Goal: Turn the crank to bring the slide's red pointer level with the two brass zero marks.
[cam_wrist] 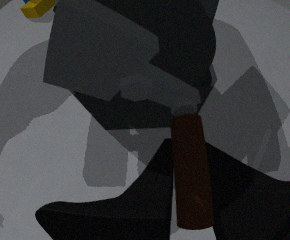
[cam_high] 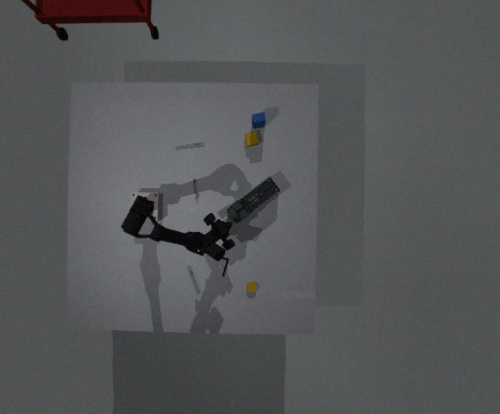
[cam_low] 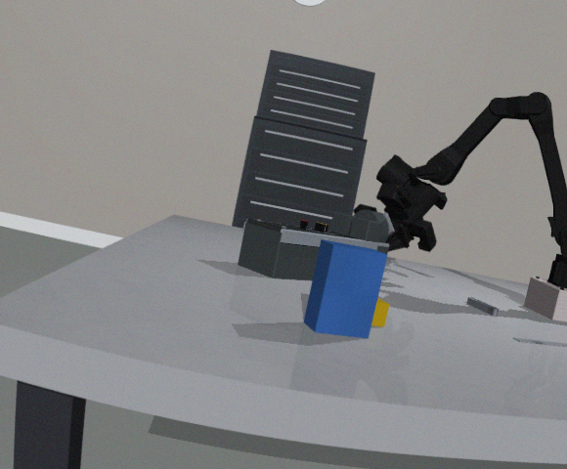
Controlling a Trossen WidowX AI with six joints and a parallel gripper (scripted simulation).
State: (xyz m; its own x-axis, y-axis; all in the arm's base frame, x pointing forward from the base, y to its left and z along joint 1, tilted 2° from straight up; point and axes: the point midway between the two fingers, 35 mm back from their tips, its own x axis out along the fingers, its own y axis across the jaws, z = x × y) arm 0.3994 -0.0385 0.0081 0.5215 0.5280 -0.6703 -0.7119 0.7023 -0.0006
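Now: the brown crank handle 30 mm above my gripper tip, 10 mm to the right of it and 10 mm behind it. Also, from my gripper tip: red pointer: 160 mm to the left, 130 mm ahead, 40 mm above; then black hex key: 210 mm to the right, 40 mm below; then yellow block: 440 mm to the left, 40 mm ahead, 30 mm below.
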